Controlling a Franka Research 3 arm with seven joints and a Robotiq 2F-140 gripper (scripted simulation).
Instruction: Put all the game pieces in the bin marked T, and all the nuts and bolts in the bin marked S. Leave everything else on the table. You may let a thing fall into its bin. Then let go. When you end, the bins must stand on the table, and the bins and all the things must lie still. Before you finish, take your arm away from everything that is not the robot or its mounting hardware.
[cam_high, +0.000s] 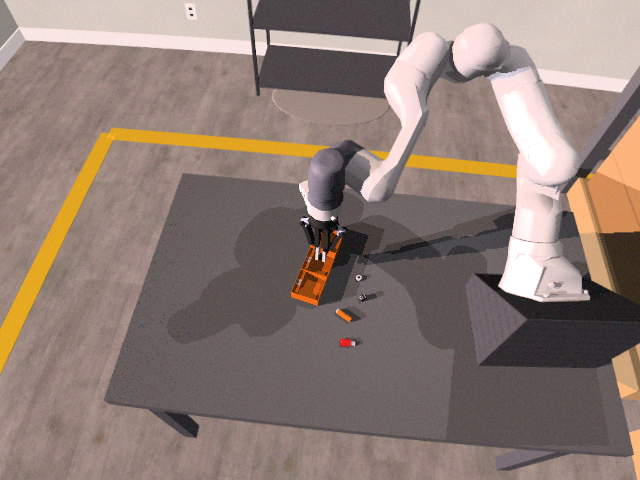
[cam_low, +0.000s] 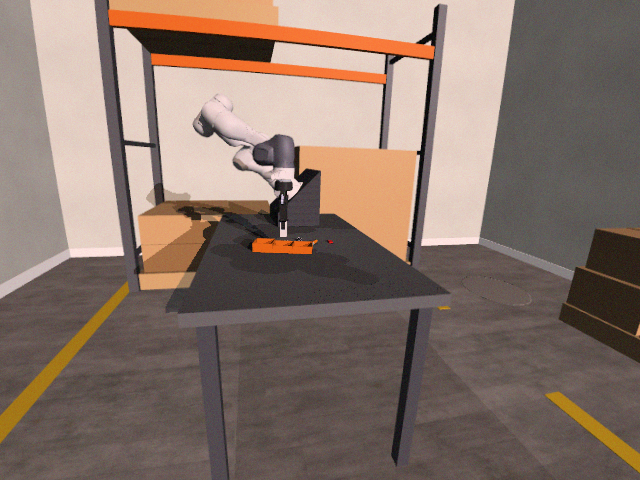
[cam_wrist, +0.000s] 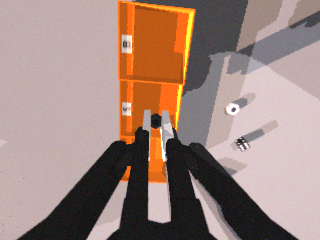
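Now: hand 10 mm short of the orange bin tray and 80 mm above it. The rest, counted from my hand: grey nut (120 mm behind, 30 mm to the left, 90 mm below); black die (130 mm behind, 100 mm to the left, 90 mm below); dark nut (30 mm below).
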